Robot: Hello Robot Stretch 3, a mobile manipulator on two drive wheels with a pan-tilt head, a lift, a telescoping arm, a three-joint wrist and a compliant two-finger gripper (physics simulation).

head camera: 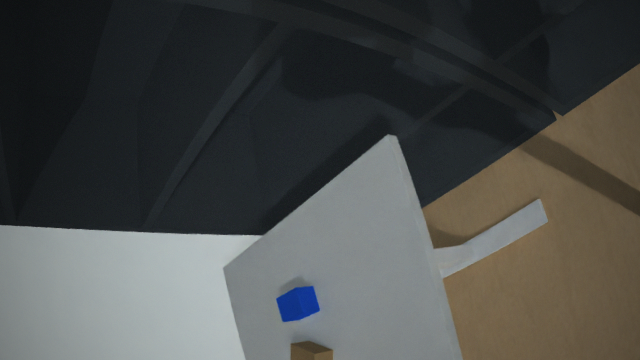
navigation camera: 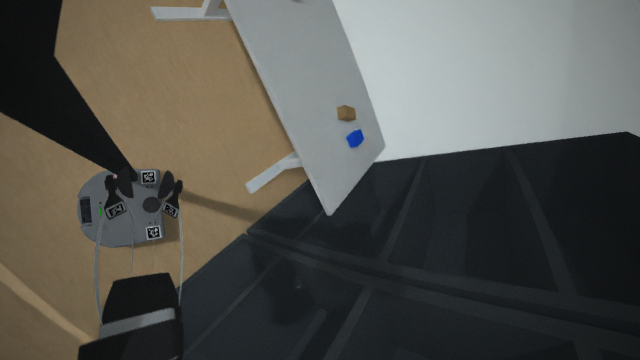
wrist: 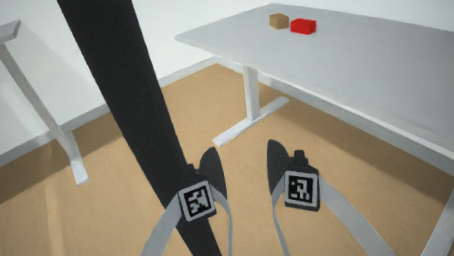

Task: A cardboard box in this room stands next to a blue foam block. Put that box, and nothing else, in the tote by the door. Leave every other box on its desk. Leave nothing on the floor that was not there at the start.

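Places are measured from the robot's base along level axes (x left, y up, z ahead), in millimetres.
Pixels of known places: gripper, fingertip midpoint: (navigation camera: 148,171) (wrist: 243,162); robot's base, link origin: (navigation camera: 151,203).
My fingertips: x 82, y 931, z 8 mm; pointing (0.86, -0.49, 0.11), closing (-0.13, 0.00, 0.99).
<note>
For each thing: its top centre in the pictures, then the offset to it from my fingertips. "pt": a spot on its surface instead. Level surfaces: height alone.
- brown cardboard box, top centre: (navigation camera: 350,112) dx +295, dy -161, dz +766 mm
- blue foam block, top centre: (head camera: 289,305) (navigation camera: 359,137) dx +176, dy -166, dz +831 mm
- grey desk top, surface height: dy -211 mm
- brown box, top centre: (wrist: 278,15) dx +978, dy -161, dz +390 mm
- red block, top centre: (wrist: 303,21) dx +855, dy -166, dz +458 mm
- white desk leg, surface spot: (wrist: 35,95) pt dx +1225, dy -381, dz -1061 mm
A brown cardboard box (head camera: 311,351) (navigation camera: 346,113) stands next to a blue foam block (head camera: 298,304) (navigation camera: 355,138) near the end of a grey desk top (head camera: 360,225) (navigation camera: 280,65). In the head view the box is cut off by the bottom edge. In the wrist view another brown box (wrist: 279,21) stands next to a red block (wrist: 303,26) on a grey desk top (wrist: 370,65). My gripper (navigation camera: 146,184) (wrist: 243,162) is open, with nothing between its fingers, in the air away from the desks. The tote does not show in these views.
Dark shelving (head camera: 200,125) (navigation camera: 425,270) stands close by the desk end with the blue block. White desk feet (head camera: 495,235) (navigation camera: 265,180) (wrist: 250,122) stand on the brown floor. My dark mast (wrist: 125,85) crosses the wrist view. A white desk leg (wrist: 35,95) stands at the left.
</note>
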